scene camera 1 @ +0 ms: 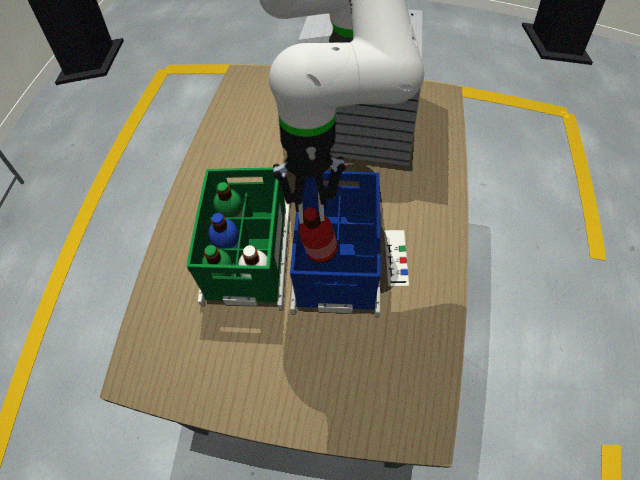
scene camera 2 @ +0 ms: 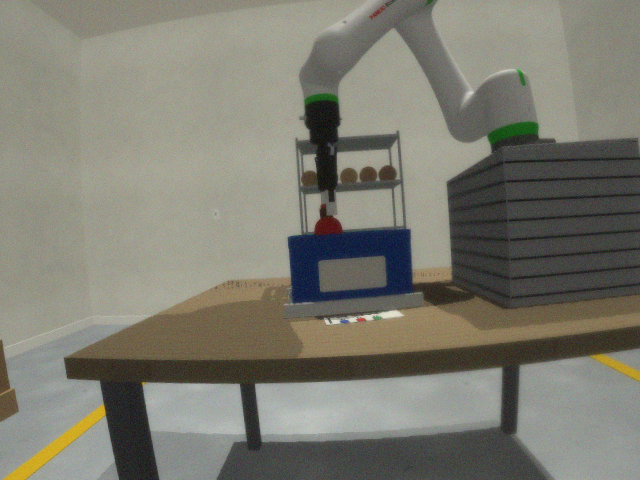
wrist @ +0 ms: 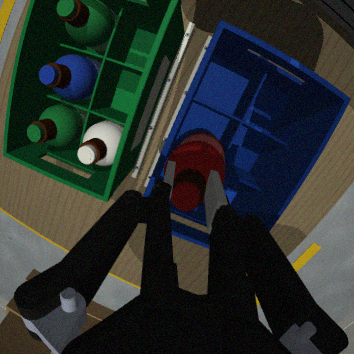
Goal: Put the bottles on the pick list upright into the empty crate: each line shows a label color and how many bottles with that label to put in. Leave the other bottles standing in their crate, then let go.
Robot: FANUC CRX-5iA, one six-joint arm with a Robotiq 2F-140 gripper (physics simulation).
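Frame: origin at the arm's base, x ahead, y left, z up, level; centimetres.
Where they show: gripper, fingertip midpoint: (scene camera 1: 311, 216) (scene camera 2: 329, 215) (wrist: 189, 177).
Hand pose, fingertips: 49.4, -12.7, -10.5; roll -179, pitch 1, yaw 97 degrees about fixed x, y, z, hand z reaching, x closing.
Observation:
Each offset is from my fingertips to the centre of the thing, as dx, dy, dz. "spot": to the spot under its first point. Level surfaces: height alone.
My gripper (scene camera 1: 311, 212) (scene camera 2: 328, 206) (wrist: 189, 177) is shut on the neck of the red bottle {+0.7, +0.9, -4.7} (scene camera 1: 317, 240) (scene camera 2: 328, 225) (wrist: 197, 154). The bottle is roughly upright in the left column of the blue crate {-2.4, +5.6, -13.5} (scene camera 1: 336, 291) (scene camera 2: 351, 248) (wrist: 295, 150), its shoulder above the rim in scene camera 2; its base is hidden there. The green crate {-4.7, -17.6, -13.5} (scene camera 1: 237, 289) (wrist: 118, 165) holds a green bottle {-13.9, -21.8, -13.7} (scene camera 1: 227, 201) (wrist: 90, 25), a blue bottle {-4.8, -22.0, -13.7} (scene camera 1: 223, 233) (wrist: 80, 76), a second green bottle {+3.8, -22.7, -13.7} (scene camera 1: 216, 256) (wrist: 65, 125) and a white bottle {+4.2, -13.8, -13.7} (scene camera 1: 253, 257) (wrist: 110, 145). The pick list {spot: -7.6, +20.7, -22.1} (scene camera 1: 395, 238) (scene camera 2: 390, 314) shows green, red and blue marks; its counts are too small to read.
The crates stand side by side on the wooden table {dz -22.3} (scene camera 1: 248, 387) (scene camera 2: 248, 343), with a narrow gap between them. The grey slatted pedestal (scene camera 1: 374, 136) (scene camera 2: 568, 222) stands behind the blue crate. Low dividers split both crates into compartments.

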